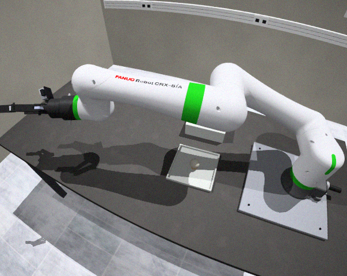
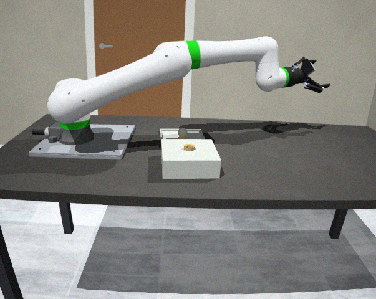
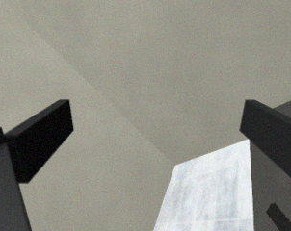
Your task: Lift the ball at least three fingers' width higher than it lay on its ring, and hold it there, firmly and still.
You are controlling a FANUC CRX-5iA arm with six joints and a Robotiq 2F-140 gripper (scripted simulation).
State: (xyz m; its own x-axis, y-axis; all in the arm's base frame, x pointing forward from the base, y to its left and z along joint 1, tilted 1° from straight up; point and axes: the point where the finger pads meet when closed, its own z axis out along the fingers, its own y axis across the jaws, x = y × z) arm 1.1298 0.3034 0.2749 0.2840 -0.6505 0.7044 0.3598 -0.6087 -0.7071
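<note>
The ball lies 68 cm behind my hand, 23 cm to the right of it and 26 cm below it. The rest, counted from my hand: white block: 66 cm behind, 50 cm to the right, 24 cm below; then white tray: 68 cm behind, 23 cm to the right, 28 cm below.
</note>
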